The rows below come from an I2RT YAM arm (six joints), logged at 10 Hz.
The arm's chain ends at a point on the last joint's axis. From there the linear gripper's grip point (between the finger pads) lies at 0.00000 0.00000 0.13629 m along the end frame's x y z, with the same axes.
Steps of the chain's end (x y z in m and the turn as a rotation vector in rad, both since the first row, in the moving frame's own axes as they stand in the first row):
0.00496, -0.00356, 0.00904, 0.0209, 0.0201, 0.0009
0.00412, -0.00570, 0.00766, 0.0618, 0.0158, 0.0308
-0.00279, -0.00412, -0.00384, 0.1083, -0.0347, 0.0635
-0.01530, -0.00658, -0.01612, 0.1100, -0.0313, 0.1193
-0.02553, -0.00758, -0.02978, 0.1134, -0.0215, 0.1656
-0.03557, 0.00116, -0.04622, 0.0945, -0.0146, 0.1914
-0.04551, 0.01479, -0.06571, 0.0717, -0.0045, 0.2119
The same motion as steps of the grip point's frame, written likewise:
0.00770, -0.00641, 0.00898, 0.0209, 0.0201, 0.0009
0.00640, -0.01408, 0.00738, 0.0618, 0.0158, 0.0308
-0.00704, -0.01899, -0.00472, 0.1083, -0.0347, 0.0635
-0.01865, -0.02176, -0.01701, 0.1100, -0.0313, 0.1193
-0.02717, -0.02317, -0.03068, 0.1134, -0.0215, 0.1656
-0.03632, -0.01181, -0.04684, 0.0945, -0.0146, 0.1914
-0.04509, 0.00503, -0.06606, 0.0717, -0.0045, 0.2119

